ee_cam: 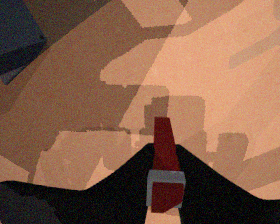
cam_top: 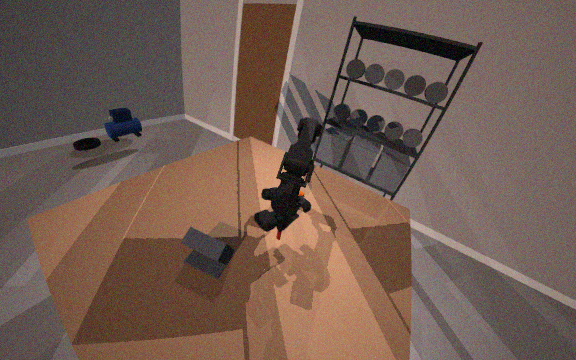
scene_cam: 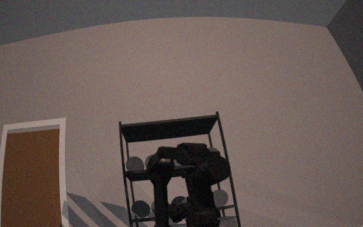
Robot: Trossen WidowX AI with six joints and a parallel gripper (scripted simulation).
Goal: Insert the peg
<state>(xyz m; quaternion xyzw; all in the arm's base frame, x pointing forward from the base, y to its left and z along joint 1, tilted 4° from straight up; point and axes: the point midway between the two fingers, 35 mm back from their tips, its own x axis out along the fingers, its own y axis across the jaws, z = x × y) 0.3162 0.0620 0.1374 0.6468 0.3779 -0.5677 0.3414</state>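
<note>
My gripper tip is 190 mm to the left of the dark grey sloped panel, 130 mm short of it and 60 mm above it. Round my gripper tip: red peg 20 mm above.
</note>
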